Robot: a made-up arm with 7 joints.
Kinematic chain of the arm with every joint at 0, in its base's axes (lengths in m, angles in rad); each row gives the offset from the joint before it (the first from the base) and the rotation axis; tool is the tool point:
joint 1: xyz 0 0 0 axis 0 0.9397 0.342
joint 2: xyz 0 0 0 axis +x
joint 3: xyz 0 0 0 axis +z
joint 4: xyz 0.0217 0 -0.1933 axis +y
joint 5: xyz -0.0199 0 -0.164 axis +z
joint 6: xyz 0 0 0 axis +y
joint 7: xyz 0 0 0 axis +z
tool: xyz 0 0 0
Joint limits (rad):
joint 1: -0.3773..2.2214
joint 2: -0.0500..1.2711
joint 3: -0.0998..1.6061
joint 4: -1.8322..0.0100
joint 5: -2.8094..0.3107
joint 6: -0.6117..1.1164
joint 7: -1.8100..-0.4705
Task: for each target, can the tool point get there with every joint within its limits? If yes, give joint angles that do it. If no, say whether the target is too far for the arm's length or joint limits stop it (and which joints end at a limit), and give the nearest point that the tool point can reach.
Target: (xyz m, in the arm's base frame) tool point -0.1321 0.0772 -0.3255
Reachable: yes | joints 0.4186 0.1276 1.2312 -0.2507 -1.6034 0.5446 -0.8842
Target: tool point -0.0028 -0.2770 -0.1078
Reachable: no: joint limits stop it (at a limit: joint 2, joint 3, joint 4) | nearest point -0.0931 -0.0034 -0.2336 | short by 0.314 m
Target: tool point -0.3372 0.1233 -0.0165
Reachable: yes | joints 1.4447 0.5992 0.9827 -0.1508 -0.7013 -0.4043 -1.4454
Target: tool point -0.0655 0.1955 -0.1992
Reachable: yes | joints 0.6682 0.1928 0.9604 -1.5351 -0.4068 0.1321 -1.1255
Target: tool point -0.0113 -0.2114 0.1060
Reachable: no: joint limits stop it (at a limit: joint 1, joint 2, joint 3, joint 4) | nearest point -0.2619 -0.1984 0.1399 | short by 0.253 m
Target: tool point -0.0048 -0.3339 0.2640
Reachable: no: too far | nearest point -0.2619 -0.1984 0.1399 | short by 0.316 m
